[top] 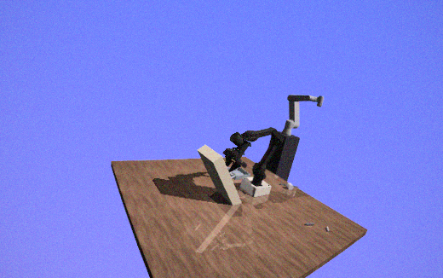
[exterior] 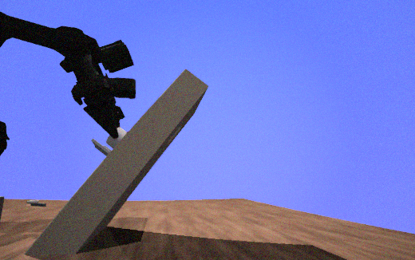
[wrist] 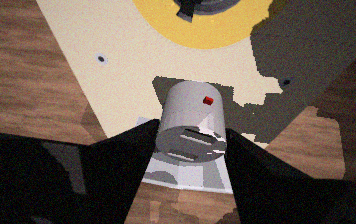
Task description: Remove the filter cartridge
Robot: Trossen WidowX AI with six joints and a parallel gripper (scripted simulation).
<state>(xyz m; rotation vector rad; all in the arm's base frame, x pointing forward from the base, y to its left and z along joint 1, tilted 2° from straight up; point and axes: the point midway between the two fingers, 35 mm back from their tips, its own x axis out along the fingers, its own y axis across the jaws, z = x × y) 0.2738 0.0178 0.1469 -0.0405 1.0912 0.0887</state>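
Now: the beige service panel 40 mm ahead of my gripper tip, 30 mm below it and 10 mm to the left of it. From my gripper tip the other things lie so: grey bracket (40 mm below, 20 mm behind); then round filter cartridge (right at my gripper tip); then grey tray (320 mm behind, 310 mm to the right, 180 mm below).
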